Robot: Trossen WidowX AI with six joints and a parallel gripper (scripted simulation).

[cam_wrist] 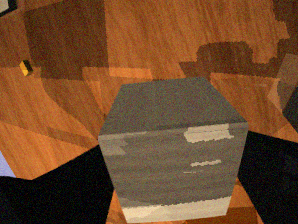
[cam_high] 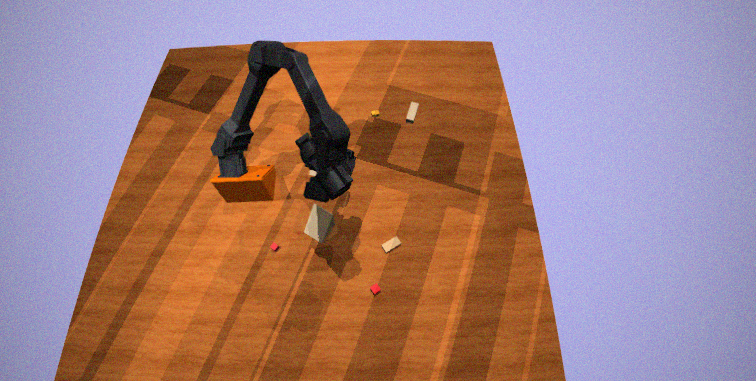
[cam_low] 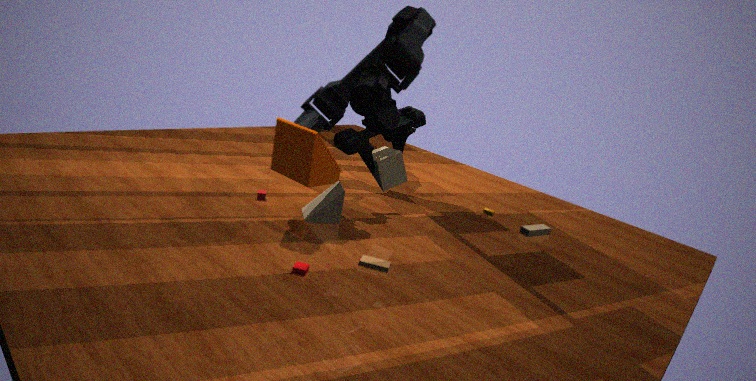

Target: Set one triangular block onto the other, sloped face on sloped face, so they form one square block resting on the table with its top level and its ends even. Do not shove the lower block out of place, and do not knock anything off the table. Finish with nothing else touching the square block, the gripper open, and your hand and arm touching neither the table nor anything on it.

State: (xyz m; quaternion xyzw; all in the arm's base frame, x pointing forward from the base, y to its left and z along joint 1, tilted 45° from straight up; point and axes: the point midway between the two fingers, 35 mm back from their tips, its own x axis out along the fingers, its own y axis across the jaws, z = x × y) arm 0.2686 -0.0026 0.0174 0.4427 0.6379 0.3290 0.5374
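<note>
The triangular block lies 1 cm to the right of my gripper tip and 1 cm above it. Round my gripper tip: tan bar (17 cm ahead, 17 cm to the right, 10 cm below); yellow piece (11 cm ahead, 27 cm to the left, 10 cm below).
</note>
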